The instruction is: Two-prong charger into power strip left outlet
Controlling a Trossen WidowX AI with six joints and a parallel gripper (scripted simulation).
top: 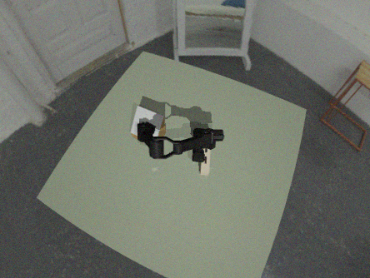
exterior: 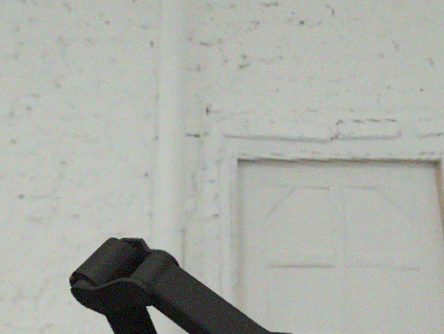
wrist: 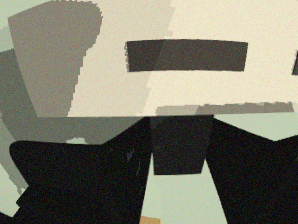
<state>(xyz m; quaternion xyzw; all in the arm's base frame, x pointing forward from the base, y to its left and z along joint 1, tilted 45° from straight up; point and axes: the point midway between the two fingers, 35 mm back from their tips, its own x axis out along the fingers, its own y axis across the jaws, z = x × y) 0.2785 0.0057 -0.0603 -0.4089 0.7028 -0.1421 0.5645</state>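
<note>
The two-prong charger lies 2 cm ahead of my gripper tip, 1 cm to the left of it and 1 cm above it.
</note>
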